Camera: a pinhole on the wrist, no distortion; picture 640 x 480 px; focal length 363.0 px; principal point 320.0 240.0 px. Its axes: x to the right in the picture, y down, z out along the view. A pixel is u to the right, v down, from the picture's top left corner.
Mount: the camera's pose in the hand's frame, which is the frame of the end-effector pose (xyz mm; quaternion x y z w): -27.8 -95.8 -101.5 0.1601 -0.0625 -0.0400 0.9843
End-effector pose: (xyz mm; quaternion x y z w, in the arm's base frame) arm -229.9 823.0 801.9 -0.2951 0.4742 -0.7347 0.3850
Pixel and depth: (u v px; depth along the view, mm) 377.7 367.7 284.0
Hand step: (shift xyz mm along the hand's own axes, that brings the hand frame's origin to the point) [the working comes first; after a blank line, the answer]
In the camera's frame: 45.1 99.9 284.0

-15.9 -93.9 202.7
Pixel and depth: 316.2 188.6 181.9
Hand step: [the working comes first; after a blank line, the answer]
In the camera's frame: -1.9 -25.8 181.9

-55.9 -176.4 61.2
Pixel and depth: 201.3 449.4 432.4
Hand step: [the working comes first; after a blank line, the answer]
In the camera's frame: -141.4 249.4 432.4

-211.7 19.9 369.6
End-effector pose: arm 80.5 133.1 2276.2 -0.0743 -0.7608 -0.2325 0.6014
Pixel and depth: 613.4 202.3 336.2
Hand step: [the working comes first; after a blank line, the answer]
In the camera's frame: 271.7 -34.9 336.2

193.2 -259.9 233.6
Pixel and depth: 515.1 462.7 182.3
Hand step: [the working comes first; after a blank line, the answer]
In the camera's frame: 98.0 111.8 182.3

50.9 -56.3 116.6
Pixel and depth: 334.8 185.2 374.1
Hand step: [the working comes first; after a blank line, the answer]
In the camera's frame: 15.3 -56.5 374.1

-66.9 -266.7 234.1
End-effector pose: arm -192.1 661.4 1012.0 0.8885 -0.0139 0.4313 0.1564
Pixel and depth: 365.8 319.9 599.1
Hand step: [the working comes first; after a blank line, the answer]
In the camera's frame: 75.6 131.9 599.1

-26.7 -164.4 512.8
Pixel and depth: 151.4 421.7 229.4
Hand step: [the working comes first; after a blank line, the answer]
In the camera's frame: -106.5 114.8 229.4

-157.6 -47.9 139.4
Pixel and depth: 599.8 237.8 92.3
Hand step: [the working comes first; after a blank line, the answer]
In the camera's frame: 71.1 -0.6 92.3

30.0 -132.0 -7.0
